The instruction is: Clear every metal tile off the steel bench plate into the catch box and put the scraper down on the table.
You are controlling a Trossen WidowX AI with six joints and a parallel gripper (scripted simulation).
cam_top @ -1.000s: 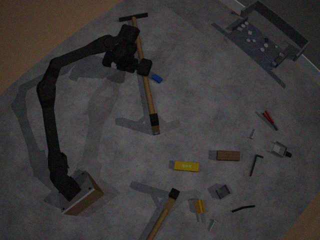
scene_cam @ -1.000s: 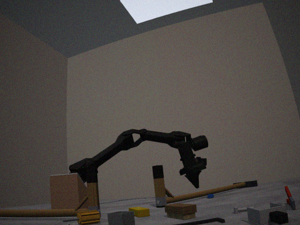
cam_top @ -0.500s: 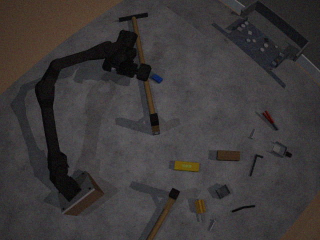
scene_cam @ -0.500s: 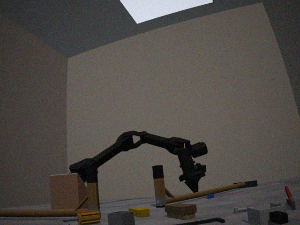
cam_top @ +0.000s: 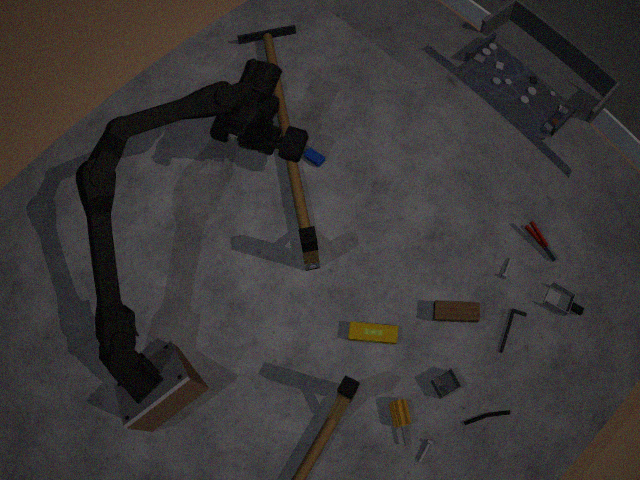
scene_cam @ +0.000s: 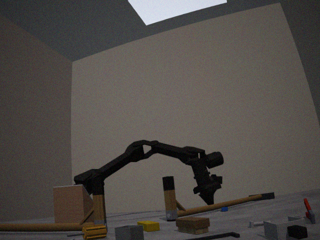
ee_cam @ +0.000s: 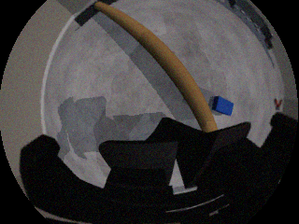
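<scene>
Now: the long scraper 5 cm ahead of my gripper tip, 5 cm above it and 1 cm to the right of it. Also, from my gripper tip: grey box (57 cm to the right, 14 cm behind); then yellow-handled tool (55 cm to the right, 24 cm behind, 1 cm above); then yellow block (41 cm to the right, 16 cm behind).
</scene>
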